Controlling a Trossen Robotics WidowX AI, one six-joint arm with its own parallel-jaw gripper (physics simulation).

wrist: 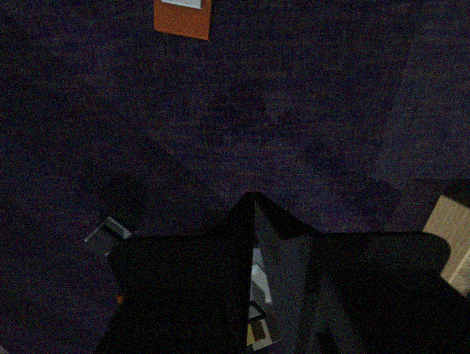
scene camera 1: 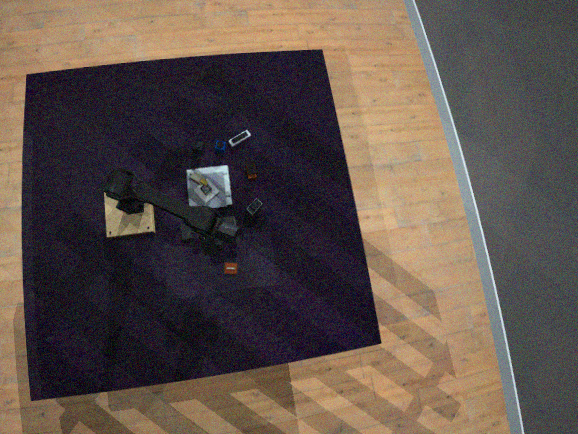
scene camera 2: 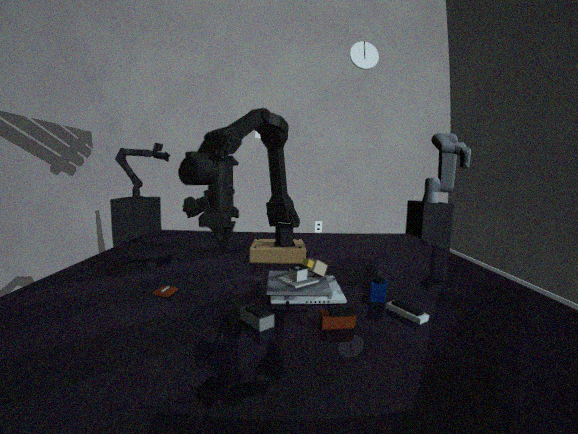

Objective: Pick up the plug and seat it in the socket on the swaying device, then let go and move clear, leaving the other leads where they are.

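The device is a pale stacked plate (scene camera 1: 222,198) (scene camera 2: 338,294) carrying a smaller turned plate and a socket (scene camera 1: 205,189) (scene camera 2: 298,273) with a dark square opening. A block with a yellow end (scene camera 1: 201,180) (scene camera 2: 309,263) and a beige body (scene camera 2: 319,267), apparently the plug, is tilted beside the socket at the device's rear; whether it touches the socket I cannot tell. The wrist view shows parts of both through the fingers. My gripper (scene camera 2: 223,243) (wrist: 253,198) is shut and empty, above the dark mat to one side of the device, apart from the plug.
Around the device lie a grey block (scene camera 1: 254,206) (scene camera 2: 259,318) (wrist: 106,240), an orange block (scene camera 1: 252,175) (scene camera 2: 338,321), a blue block (scene camera 1: 220,146) (scene camera 2: 378,291) and a white strip (scene camera 1: 232,142) (scene camera 2: 423,319). A flat orange piece (scene camera 1: 230,270) (scene camera 2: 165,293) (wrist: 182,24) lies farther off.
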